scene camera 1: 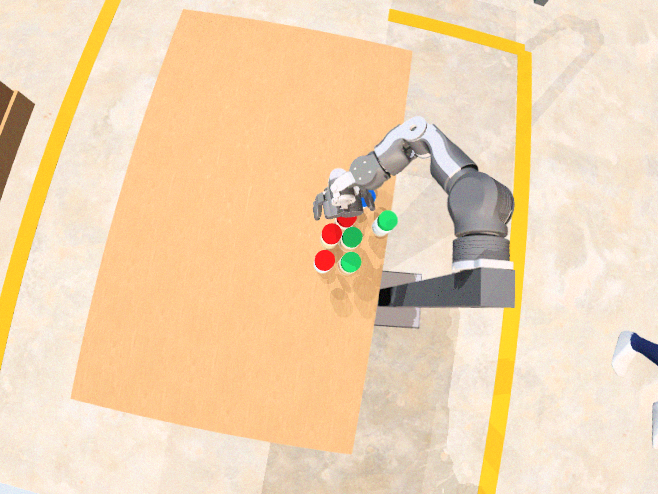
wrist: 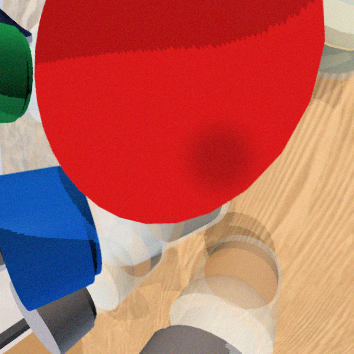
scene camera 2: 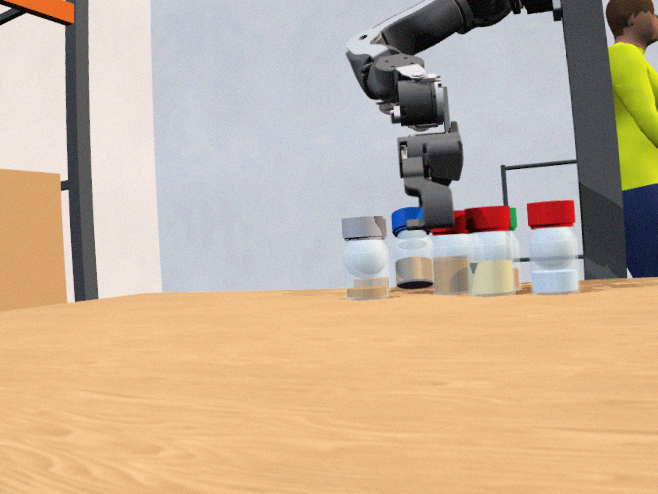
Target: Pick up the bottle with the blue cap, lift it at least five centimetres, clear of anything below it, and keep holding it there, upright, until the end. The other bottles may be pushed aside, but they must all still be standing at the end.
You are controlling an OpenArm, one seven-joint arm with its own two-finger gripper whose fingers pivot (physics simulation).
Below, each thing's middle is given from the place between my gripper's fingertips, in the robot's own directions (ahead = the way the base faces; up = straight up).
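With respect to the red-capped bottle (scene camera 2: pixel 553 248), my gripper is 15 cm to the right of it, 4 cm short of it and 4 cm above it.
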